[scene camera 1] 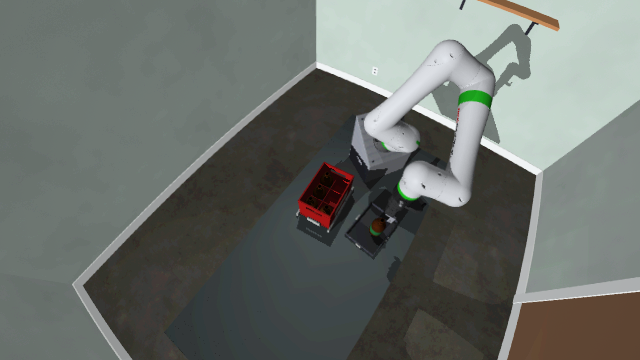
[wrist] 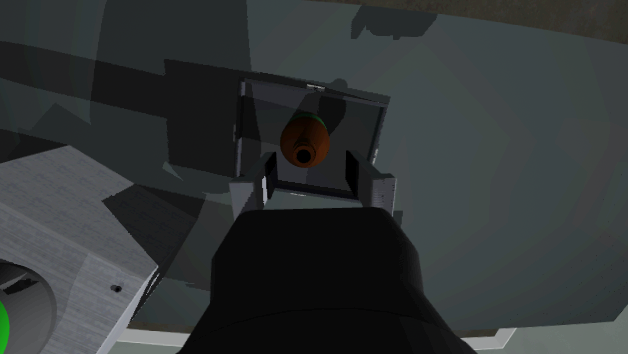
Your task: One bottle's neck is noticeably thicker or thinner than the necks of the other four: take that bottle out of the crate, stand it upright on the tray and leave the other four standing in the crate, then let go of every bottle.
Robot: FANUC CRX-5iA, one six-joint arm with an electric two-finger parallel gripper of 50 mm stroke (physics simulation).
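Places are measured from the arm's base along level axes (x back, y right, z up), in millimetres.
Pixels of known places: gripper, between the fingertips: [scene camera 1: 391, 216] [wrist: 311, 165].
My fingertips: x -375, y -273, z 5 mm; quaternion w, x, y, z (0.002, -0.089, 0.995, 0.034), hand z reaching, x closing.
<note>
Ahead of a thing's pixels: the offset from my fingertips to its middle. "spot": to the spot under its first point. Level surfaces: height alone.
A brown bottle with a green band {dx +5, dy +24, dz -179 mm} [scene camera 1: 377, 227] [wrist: 305, 137] stands upright on the dark, low-walled tray {spot: dx -88, dy -1, dz -257 mm} [scene camera 1: 369, 245] [wrist: 361, 125]. My gripper [scene camera 1: 390, 218] [wrist: 311, 165] is open and empty. Its fingers are apart from the bottle and above it, on the side of its neck toward the gripper body in the wrist view. The red crate {dx -42, dy +346, dz -174 mm} [scene camera 1: 315, 212] holds several dark bottles, among them one at the back {spot: dx +21, dy +394, dz -104 mm} [scene camera 1: 327, 176], one in the middle [scene camera 1: 319, 190] and one at the front right [scene camera 1: 327, 209]. They look upright; their necks are too small to compare. The crate does not show in the wrist view.
The grey robot pedestal [scene camera 1: 387, 162] [wrist: 75, 200] stands behind the crate and tray in the scene view. The crate stands to the left of the tray, with a gap between them. Both are on a blue-grey mat {dz -262 mm} [scene camera 1: 280, 280] [wrist: 500, 150]. A wooden shelf [scene camera 1: 525, 14] is on the back wall.
</note>
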